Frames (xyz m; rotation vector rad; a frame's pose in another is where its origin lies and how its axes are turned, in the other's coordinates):
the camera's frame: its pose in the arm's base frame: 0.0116 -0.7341 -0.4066 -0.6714 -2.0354 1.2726
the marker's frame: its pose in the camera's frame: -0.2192 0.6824 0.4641 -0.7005 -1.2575 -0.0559
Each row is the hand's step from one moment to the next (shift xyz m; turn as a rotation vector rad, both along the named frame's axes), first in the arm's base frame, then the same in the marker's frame.
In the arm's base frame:
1: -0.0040 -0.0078 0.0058 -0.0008 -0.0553 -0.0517
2: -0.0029 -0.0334 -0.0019 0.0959 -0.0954 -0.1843
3: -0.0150 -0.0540 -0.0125 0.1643 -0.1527 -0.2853
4: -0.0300 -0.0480 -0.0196 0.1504 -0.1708 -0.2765
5: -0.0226 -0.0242 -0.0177 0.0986 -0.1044 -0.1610
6: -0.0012 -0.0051 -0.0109 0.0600 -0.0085 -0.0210
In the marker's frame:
1: 0.0016 -0.0101 -0.0026 0.0352 -0.0238 0.0627
2: 0.0084 -0.0286 0.0155 0.0265 0.0170 0.2264
3: 0.0271 -0.0431 0.0266 0.0284 0.0240 0.3610
4: 0.0425 -0.0365 0.0212 0.0384 0.0022 0.3560
5: 0.0318 -0.0157 0.0125 0.0137 -0.0016 0.2153
6: 0.0073 0.0006 0.0096 -0.0390 0.0105 0.0499

